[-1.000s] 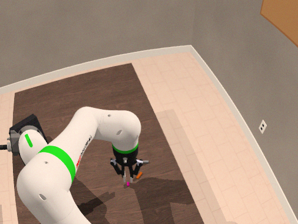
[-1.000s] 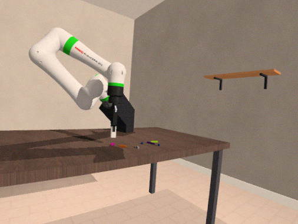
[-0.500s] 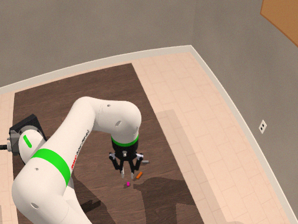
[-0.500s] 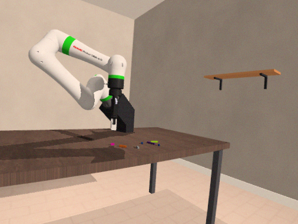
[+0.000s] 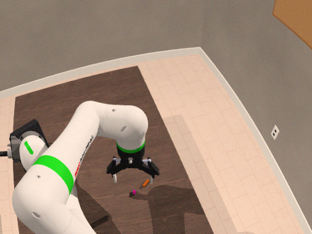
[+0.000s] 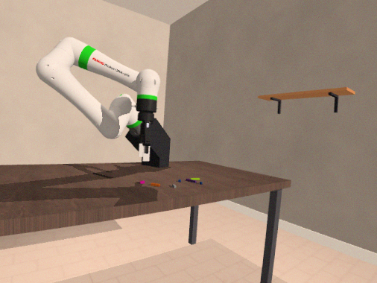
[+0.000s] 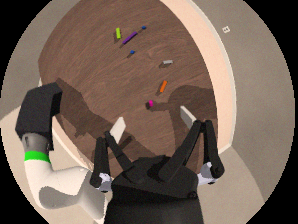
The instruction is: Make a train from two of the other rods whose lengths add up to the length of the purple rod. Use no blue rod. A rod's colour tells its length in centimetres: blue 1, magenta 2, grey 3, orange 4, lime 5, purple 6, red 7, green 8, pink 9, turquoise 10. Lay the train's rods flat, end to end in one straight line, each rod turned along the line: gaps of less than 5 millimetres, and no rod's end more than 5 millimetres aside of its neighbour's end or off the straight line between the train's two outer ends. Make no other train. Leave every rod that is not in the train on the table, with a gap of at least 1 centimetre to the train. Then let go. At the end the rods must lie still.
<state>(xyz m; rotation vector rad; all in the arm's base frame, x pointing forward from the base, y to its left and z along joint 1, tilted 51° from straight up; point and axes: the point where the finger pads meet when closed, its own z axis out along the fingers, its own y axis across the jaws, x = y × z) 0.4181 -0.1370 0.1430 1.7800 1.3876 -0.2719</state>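
The orange rod lies 7 cm ahead of my hand, 3 cm to the left of it and 12 cm below it. From my hand the other things lie so: magenta rod (12 cm below); then purple rod (7 cm ahead, 24 cm to the left, 12 cm below); then grey rod (13 cm ahead, 9 cm to the left, 12 cm below).
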